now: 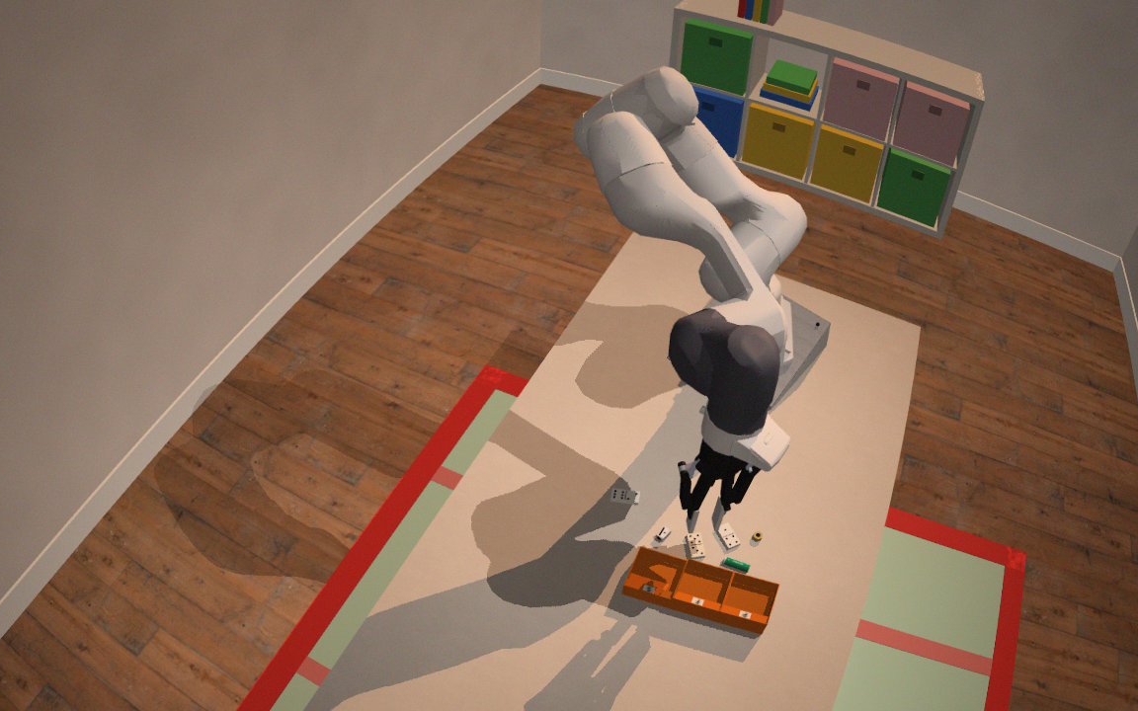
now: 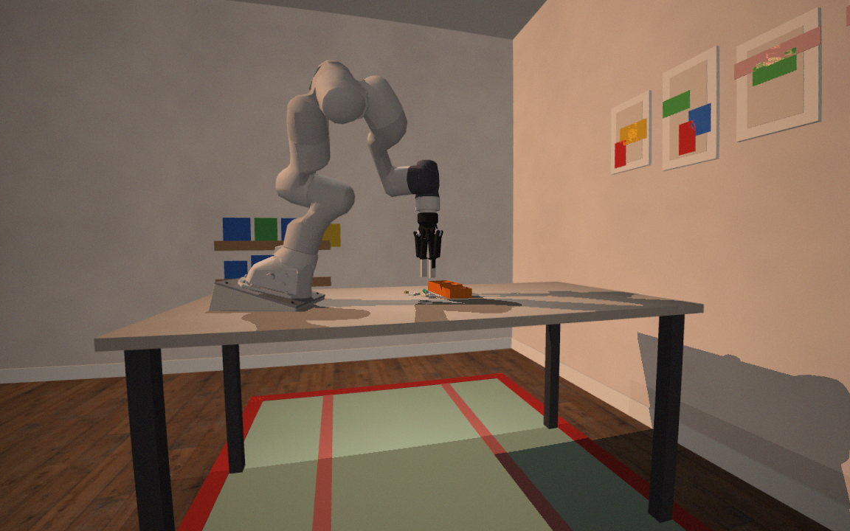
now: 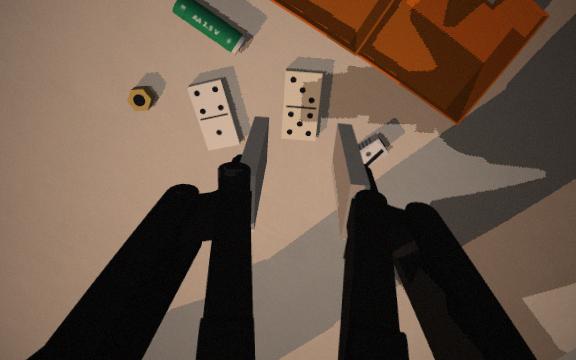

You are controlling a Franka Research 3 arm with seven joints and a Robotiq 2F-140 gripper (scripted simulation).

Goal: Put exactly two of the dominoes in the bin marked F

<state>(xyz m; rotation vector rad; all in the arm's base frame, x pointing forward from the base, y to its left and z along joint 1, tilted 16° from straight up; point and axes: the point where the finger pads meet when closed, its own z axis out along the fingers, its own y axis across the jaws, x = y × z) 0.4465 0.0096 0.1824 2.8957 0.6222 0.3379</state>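
My hand is 10 cm short of the orange three-compartment bin, 3 cm to the right of it and 8 cm above it. Also, from my hand: brass nut: 5 cm behind, 11 cm to the left, 10 cm below; green battery: 2 cm ahead, 8 cm to the left, 9 cm below; grey ribbed item: 6 cm to the right, 9 cm below.
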